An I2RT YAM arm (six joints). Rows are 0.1 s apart.
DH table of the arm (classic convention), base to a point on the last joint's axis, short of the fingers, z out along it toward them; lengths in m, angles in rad. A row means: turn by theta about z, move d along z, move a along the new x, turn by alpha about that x. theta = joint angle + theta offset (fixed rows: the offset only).
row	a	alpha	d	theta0
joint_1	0.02	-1.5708	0.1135	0
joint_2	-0.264	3.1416	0	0
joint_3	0.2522	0	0	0.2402
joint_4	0.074	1.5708	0	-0.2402
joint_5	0	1.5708	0	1.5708
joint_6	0	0	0.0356	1.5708
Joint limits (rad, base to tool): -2.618..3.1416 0..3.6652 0..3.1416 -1.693..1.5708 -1.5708..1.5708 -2.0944..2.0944
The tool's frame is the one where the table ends.
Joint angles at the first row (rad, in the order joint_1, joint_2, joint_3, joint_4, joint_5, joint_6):
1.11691, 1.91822, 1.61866, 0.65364, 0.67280, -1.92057
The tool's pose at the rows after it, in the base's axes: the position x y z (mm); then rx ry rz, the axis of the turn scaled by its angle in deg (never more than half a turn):
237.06, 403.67, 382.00, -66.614, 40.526, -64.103
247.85, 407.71, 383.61, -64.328, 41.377, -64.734
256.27, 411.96, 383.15, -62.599, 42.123, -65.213
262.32, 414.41, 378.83, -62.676, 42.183, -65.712
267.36, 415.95, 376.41, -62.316, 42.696, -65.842
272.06, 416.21, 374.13, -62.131, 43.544, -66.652
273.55, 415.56, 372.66, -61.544, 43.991, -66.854
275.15, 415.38, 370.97, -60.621, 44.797, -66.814
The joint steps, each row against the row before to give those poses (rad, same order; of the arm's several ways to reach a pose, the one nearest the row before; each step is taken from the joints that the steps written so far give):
-0.02914, 0.04710, 0.05410, 0.02195, 0.00956, -0.00842
-0.01590, 0.04281, 0.05443, 0.02341, 0.00368, -0.00240
-0.01074, 0.03878, 0.04558, 0.01923, 0.00573, -0.00142
-0.00850, 0.02242, 0.01672, 0.00418, -0.00281, -0.00307
-0.00721, 0.01787, 0.01691, 0.00237, 0.00197, 0.00536
-0.00726, 0.01332, 0.01157, 0.00216, 0.01201, -0.00263
-0.00294, 0.00355, -0.00302, 0.01446, 0.00576, 0.00028
-0.00243, 0.00640, -0.00008, 0.01646, 0.00966, 0.00638

